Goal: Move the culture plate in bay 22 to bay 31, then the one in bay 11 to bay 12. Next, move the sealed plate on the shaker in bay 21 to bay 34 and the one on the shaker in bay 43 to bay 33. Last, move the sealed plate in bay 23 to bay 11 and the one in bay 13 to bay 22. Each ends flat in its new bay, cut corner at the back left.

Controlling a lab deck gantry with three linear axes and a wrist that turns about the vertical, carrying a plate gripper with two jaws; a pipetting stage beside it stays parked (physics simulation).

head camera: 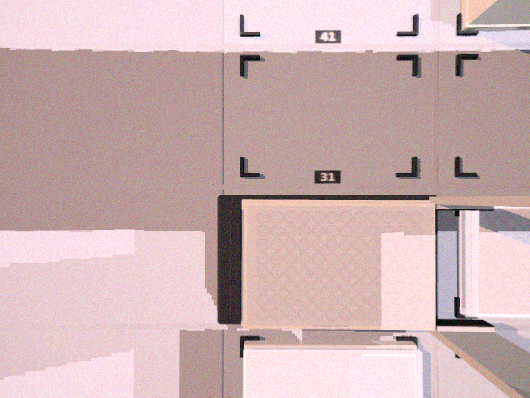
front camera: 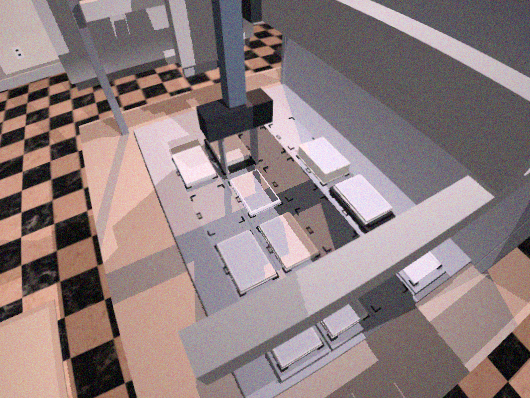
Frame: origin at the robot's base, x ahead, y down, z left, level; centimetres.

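Where they show: gripper, fingertip midpoint: (head camera: 455,264) (front camera: 240,165); robot's base at its link origin: (front camera: 173,159).
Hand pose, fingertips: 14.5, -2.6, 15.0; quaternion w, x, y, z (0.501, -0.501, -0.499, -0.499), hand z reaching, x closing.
Observation:
Each offset is from my fingertips to the top centre of the thing, as dx, dy, dz. "*": to the spot under its first point.
My gripper (front camera: 240,169) (head camera: 465,265) is empty, its jaws drawn in to slightly less than a plate's width. It is midway between bays 21 and 22. The sealed plate @(-8.2, -1.0, +0.1) (front camera: 231,150) (head camera: 320,280) is on the dark shaker @(-8.5, -0.5, +0.2) (head camera: 230,260) in bay 21. The culture plates in bay 22 @(* +9.2, +1.2, -0.5) (front camera: 254,192) (head camera: 505,275) and in bay 11 @(* -7.8, +1.2, -10.4) (front camera: 194,164) (head camera: 320,375) lie flat. In the front view, sealed plates lie in bay 23 @(* +24.9, +1.2, -0.5) (front camera: 286,239) and bay 13 @(* +25.3, +1.2, -10.7) (front camera: 246,260); another plate @(+24.6, -1.0, +21.6) (front camera: 362,197) is on the bay 43 shaker. Cut corners are too small to tell.
A tall pale item @(+8.3, -1.6, +21.4) (front camera: 324,156) stands in bay 42. Three plates or labware items @(+41.1, -0.3, -10.7) (front camera: 297,346) @(+41.1, -0.3, +0.0) (front camera: 341,320) @(+41.1, +0.4, +21.4) (front camera: 422,267) stand along the front row. A wide beam (front camera: 340,280) crosses the front view and hides part of the deck. Bay 31's corner marks @(* -14.6, +2.4, +6.8) (head camera: 243,167) show.

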